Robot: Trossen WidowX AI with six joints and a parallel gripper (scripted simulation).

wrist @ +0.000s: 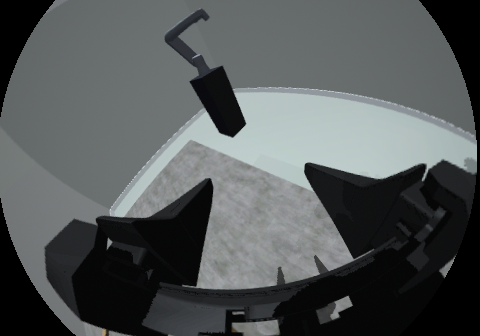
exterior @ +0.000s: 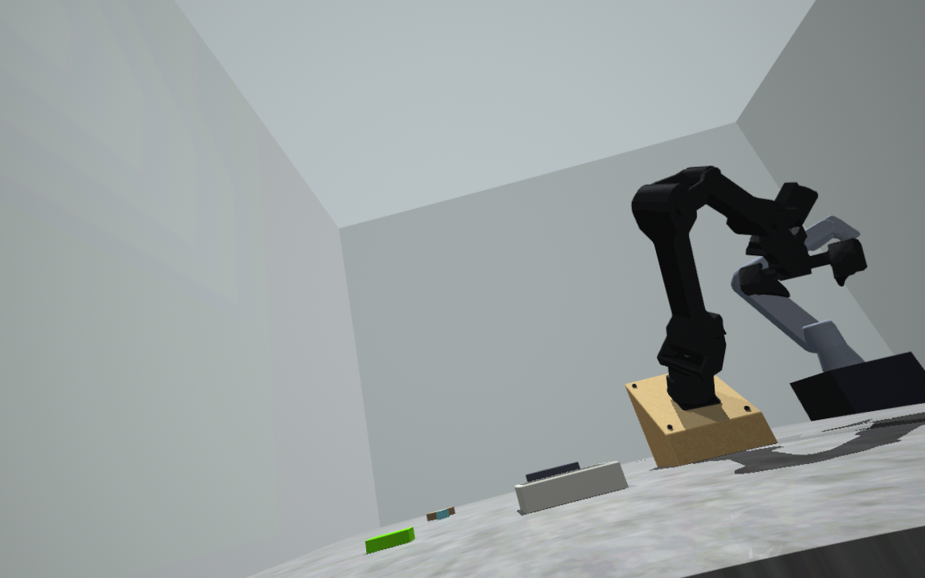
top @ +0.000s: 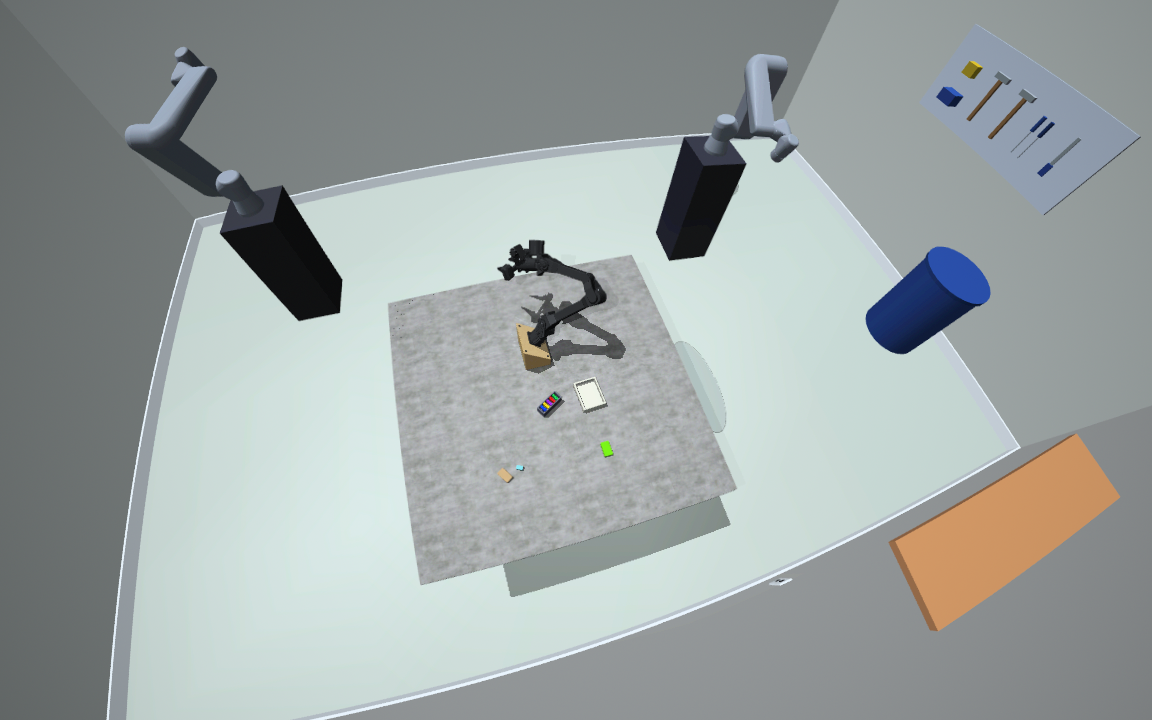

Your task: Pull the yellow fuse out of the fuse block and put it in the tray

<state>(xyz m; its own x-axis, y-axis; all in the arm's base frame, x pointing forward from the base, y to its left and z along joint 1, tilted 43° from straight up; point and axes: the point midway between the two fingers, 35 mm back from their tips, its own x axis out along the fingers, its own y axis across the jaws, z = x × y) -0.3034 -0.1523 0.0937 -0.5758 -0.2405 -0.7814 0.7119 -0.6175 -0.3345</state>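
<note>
Right now my gripper tip is 620 mm short of the yellow fuse, 220 mm above it and 70 mm to the right of it. From my gripper tip the other things lie so: white tray 600 mm ahead, 260 mm to the left, 240 mm below; then cyan piece 850 mm ahead, 230 mm below, 90 mm to the right.
</note>
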